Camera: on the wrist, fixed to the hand. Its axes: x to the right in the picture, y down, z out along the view.
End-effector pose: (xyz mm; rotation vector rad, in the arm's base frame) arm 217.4 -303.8 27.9 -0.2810 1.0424 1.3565
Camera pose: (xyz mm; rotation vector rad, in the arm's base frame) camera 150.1 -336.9 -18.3 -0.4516 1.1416 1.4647
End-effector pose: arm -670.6 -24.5 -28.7 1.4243 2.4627 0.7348
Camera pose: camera -688.8 -17.6 57.3 1.4672 2.4781 1.0245
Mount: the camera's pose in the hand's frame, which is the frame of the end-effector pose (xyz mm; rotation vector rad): 21.3 33.2 -78.8 -0.0992 0.1783 0.0655
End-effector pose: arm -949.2 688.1 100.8 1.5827 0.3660 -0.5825
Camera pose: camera -901.6 760.3 117.9 1.5490 0.4678 -0.3683
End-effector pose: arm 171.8 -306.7 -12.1 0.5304 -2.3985 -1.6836
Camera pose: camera 171.8 -373.7 45.1 0.5549 -2.1725 -1.6433
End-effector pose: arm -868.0 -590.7 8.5 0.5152 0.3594 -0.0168
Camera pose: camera -870.7 -522.0 -46.6 0.4310 0.5149 0.1105
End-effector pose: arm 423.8 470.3 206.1 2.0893 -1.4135 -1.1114
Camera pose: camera 469.4 428.2 268.7 2.0033 -1.3056 -0.9253
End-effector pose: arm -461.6 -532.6 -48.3 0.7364 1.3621 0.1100
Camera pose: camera -517.0 -464.1 -50.4 0.7005 1.4908 0.2991
